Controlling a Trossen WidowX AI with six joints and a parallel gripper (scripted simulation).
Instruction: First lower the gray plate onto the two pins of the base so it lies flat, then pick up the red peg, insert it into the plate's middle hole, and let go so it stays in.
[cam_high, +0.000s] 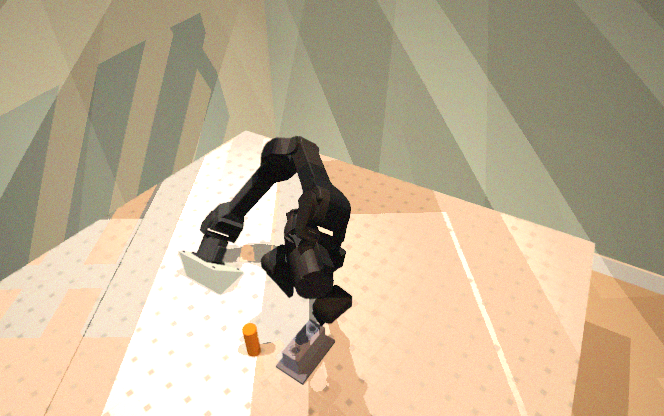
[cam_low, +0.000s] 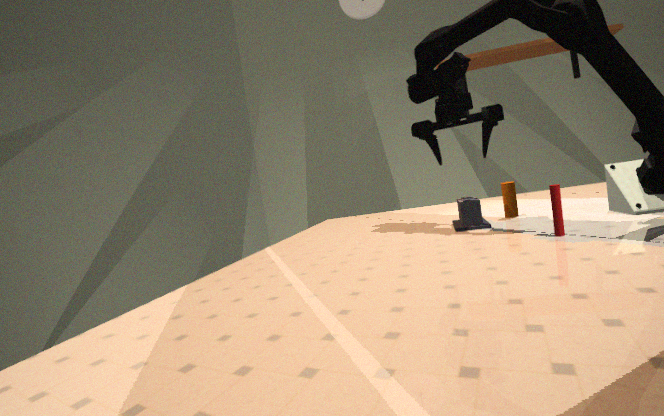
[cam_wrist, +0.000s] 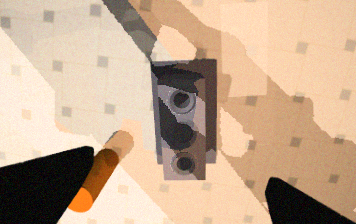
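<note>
The red peg lies 14 cm behind my gripper tip, 17 cm to the left of it and 10 cm below it. From my gripper tip the other things lie so: orange cylinder (9 cm behind, 8 cm to the right, 10 cm below); base (1 cm to the right, 13 cm below); gray plate (1 cm to the right, 10 cm below).
</note>
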